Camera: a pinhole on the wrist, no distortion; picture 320 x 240 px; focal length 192.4 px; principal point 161.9 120.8 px. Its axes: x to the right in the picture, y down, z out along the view. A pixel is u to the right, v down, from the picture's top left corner.
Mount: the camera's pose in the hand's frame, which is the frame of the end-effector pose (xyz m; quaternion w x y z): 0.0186 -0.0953 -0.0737 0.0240 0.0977 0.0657 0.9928
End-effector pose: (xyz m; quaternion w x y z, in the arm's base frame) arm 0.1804 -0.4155 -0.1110 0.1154 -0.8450 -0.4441 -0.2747
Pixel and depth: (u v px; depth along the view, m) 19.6 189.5 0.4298
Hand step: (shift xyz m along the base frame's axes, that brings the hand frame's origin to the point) 0.1233 0.5379 -0.0286
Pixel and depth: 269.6 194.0 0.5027
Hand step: -0.0623 0.2224 -0.5101
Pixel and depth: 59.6 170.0 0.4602
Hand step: 0.1435 0.4853 -0.0948
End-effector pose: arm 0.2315 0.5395 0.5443 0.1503 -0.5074 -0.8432 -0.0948
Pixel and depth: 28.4 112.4 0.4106
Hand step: -0.2473 0.3775 -0.1194
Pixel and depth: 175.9 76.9 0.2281
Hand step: -0.0567 0.0791 -0.1180
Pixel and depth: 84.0 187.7 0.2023
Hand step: -0.2061 0.0818 -0.0629
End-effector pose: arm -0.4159 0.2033 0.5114 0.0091 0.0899 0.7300 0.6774
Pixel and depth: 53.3 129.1 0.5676
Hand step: -0.3875 0.4743 -0.0533
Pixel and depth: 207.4 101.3 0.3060
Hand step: 0.0200 0.2304 -0.0397
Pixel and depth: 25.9 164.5 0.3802
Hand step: -0.3312 0.2941 -0.1305
